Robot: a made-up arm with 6 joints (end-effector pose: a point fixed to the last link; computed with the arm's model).
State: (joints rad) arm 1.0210 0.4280 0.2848 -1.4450 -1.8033 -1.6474
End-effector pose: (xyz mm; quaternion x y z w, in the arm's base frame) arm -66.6 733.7 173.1 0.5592 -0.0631 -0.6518 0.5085
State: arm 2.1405 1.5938 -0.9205 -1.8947 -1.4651 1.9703
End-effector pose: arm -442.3 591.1 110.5 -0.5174 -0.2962 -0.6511 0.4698
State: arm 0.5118 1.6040 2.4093 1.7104 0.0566 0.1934
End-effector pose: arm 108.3 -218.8 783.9 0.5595 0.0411 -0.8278 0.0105
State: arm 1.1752 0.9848 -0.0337 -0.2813 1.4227 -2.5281
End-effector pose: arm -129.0 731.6 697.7 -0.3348 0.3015 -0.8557 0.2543
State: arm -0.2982 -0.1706 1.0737 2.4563 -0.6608 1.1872
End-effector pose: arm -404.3 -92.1 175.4 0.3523 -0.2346 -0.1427 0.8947
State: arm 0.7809 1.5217 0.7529 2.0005 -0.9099 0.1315
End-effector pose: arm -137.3 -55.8 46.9 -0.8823 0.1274 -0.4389 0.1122
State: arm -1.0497 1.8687 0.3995 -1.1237 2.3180 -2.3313
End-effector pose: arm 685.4 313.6 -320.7 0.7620 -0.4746 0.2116 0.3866
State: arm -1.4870 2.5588 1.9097 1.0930 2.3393 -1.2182
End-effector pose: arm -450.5 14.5 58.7 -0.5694 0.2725 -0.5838 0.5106
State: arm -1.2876 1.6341 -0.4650 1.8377 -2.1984 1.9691
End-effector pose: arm 162.0 -731.1 -505.8 0.4175 -0.6126 0.2128 0.6365
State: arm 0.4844 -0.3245 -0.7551 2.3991 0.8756 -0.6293
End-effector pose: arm -110.3 312.9 410.0 0.9447 -0.0409 -0.0714 0.3176
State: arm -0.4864 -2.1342 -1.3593 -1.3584 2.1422 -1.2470
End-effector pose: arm 36.2 -550.2 -431.2 -0.3478 -0.7305 -0.5689 0.1476
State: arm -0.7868 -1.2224 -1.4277 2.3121 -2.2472 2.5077
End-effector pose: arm 532.7 522.9 -638.9 0.6938 0.0541 0.6979 0.1693
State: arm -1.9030 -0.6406 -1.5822 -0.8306 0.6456 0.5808
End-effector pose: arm 34.9 -288.9 30.3 0.3845 0.0530 0.7026 0.5963
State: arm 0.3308 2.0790 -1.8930 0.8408 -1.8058 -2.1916
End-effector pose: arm 455.3 -706.8 -294.0 0.1873 0.5963 0.6496 0.4329
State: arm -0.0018 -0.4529 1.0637 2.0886 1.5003 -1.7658
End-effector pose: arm 453.2 95.2 742.6 -0.3054 0.8963 -0.2421 0.2117
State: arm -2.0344 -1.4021 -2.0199 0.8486 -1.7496 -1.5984
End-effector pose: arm -35.2 554.8 -345.1 0.6997 -0.4440 -0.0911 0.5522
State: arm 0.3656 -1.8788 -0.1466 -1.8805 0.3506 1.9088
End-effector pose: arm -245.9 -628.1 146.8 0.3179 -0.0075 -0.1249 0.9398
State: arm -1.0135 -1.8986 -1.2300 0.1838 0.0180 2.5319
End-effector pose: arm -515.5 234.3 580.0 0.3393 0.3245 -0.8283 0.3058
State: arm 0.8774 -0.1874 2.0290 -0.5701 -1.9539 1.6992
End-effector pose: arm 338.1 -478.3 599.8 0.2698 0.4993 0.0806 0.8194
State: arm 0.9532 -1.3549 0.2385 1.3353 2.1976 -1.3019
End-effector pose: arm 473.2 279.0 689.3 0.0917 0.7991 -0.5886 0.0817
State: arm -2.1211 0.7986 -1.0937 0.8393 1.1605 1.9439
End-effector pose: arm 516.4 -328.3 410.7 -0.1556 0.7013 -0.1409 0.6812
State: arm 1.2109 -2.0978 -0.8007 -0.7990 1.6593 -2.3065
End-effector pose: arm 384.7 -862.4 359.0 -0.1060 0.4301 0.2778 0.8524
